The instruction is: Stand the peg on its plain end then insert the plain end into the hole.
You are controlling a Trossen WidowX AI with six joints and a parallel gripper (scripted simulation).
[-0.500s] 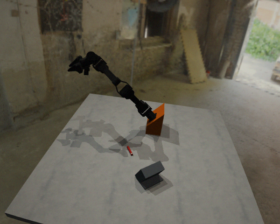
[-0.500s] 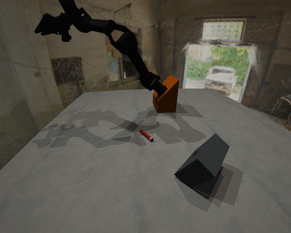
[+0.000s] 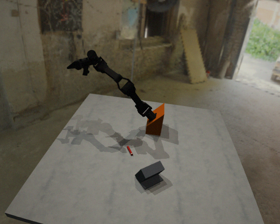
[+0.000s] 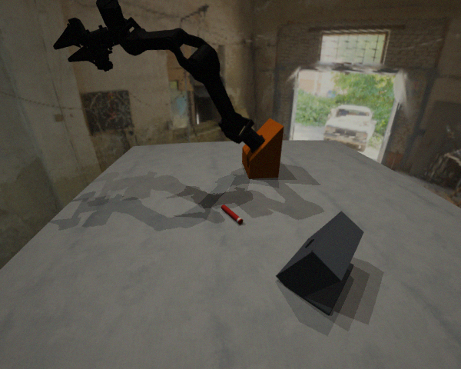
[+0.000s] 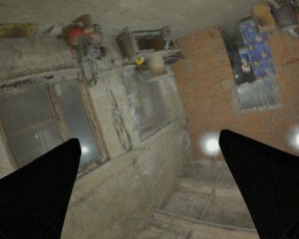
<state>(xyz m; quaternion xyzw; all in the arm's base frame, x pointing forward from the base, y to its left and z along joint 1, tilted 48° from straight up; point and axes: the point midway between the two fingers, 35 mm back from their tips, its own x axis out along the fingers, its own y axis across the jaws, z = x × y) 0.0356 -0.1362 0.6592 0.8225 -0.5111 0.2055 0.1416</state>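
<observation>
Right now my gripper tip is 510 mm to the right of the red peg, 430 mm above it and 220 mm short of it. The rest, counted from my gripper tip: dark grey sloped panel: 650 mm to the left, 400 mm ahead, 390 mm below.
</observation>
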